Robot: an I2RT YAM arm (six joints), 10 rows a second.
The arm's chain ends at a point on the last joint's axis. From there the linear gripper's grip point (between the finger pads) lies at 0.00 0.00 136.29 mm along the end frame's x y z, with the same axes.
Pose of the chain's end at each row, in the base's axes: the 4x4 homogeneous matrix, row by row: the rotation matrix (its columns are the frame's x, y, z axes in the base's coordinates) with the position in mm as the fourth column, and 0 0 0 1 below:
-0.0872 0.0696 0.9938 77.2; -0.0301 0.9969 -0.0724 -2.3; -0.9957 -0.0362 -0.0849 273.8; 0 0 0 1
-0.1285 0.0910 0.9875 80.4; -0.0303 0.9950 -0.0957 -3.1; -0.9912 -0.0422 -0.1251 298.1; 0 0 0 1
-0.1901 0.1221 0.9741 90.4; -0.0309 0.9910 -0.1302 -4.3; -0.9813 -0.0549 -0.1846 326.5; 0 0 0 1
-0.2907 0.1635 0.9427 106.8; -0.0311 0.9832 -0.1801 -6.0; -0.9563 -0.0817 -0.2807 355.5; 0 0 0 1
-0.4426 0.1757 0.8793 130.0; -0.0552 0.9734 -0.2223 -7.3; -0.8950 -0.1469 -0.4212 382.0; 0 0 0 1
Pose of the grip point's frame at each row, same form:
-0.0872 0.0696 0.9938 212.6; -0.0301 0.9969 -0.0724 -12.2; -0.9957 -0.0362 -0.0849 262.2; 0 0 0 1
-0.1285 0.0910 0.9875 215.0; -0.0303 0.9950 -0.0957 -16.1; -0.9912 -0.0422 -0.1251 281.1; 0 0 0 1
-0.1901 0.1221 0.9741 223.2; -0.0309 0.9910 -0.1302 -22.0; -0.9813 -0.0549 -0.1846 301.3; 0 0 0 1
-0.2907 0.1635 0.9427 235.3; -0.0311 0.9832 -0.1801 -30.5; -0.9563 -0.0817 -0.2807 317.2; 0 0 0 1
-0.4426 0.1757 0.8793 249.8; -0.0552 0.9734 -0.2223 -37.6; -0.8950 -0.1469 -0.4212 324.6; 0 0 0 1

